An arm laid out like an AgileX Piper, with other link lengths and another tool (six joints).
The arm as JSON. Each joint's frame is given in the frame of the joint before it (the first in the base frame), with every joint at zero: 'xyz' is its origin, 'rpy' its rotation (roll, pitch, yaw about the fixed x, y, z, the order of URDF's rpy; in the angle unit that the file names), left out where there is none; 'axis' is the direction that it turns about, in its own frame. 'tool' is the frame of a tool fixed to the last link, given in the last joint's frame.
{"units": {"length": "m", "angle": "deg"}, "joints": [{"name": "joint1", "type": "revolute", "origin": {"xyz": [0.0, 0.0, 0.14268]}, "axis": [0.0, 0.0, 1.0]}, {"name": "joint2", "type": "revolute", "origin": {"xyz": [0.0, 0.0, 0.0], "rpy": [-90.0, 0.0, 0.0]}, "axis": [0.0, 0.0, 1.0]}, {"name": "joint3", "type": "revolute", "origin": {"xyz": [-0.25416, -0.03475, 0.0]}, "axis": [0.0, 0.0, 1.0]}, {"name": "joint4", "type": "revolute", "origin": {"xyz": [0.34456, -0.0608, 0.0], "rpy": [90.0, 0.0, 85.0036]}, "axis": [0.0, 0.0, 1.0]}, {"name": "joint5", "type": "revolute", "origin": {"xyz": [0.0, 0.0, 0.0], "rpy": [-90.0, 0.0, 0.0]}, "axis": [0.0, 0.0, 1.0]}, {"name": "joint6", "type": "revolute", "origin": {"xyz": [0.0, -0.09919, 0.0], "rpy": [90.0, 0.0, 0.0]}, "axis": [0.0, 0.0, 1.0]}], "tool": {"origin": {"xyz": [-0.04, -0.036, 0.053], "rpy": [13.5, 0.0, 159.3]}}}
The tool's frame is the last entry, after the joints.
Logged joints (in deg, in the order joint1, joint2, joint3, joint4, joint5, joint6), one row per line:
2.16 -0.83 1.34 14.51 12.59 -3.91
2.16 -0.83 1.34 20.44 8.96 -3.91
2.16 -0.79 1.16 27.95 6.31 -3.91
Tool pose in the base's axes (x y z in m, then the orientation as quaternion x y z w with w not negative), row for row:
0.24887 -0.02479 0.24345 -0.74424 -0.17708 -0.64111 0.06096
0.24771 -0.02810 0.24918 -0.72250 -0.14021 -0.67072 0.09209
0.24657 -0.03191 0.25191 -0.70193 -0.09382 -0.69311 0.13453
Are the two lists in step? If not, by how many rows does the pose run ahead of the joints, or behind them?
They are in step.
